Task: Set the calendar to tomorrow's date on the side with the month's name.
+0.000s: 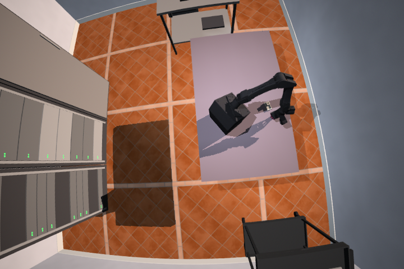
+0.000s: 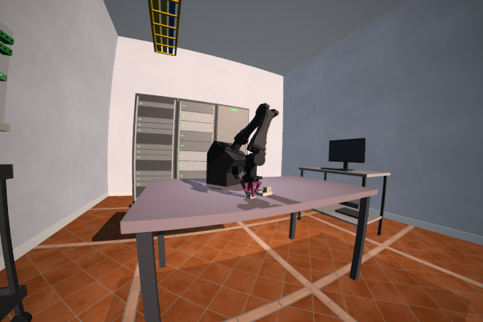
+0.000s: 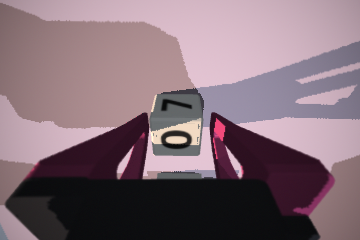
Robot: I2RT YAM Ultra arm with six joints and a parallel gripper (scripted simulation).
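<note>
Right now the cream tray is 4 cm behind my hand, 11 cm to the left of it and 1 cm below it. Also, from my hand: cream digit cube right at my hand.
</note>
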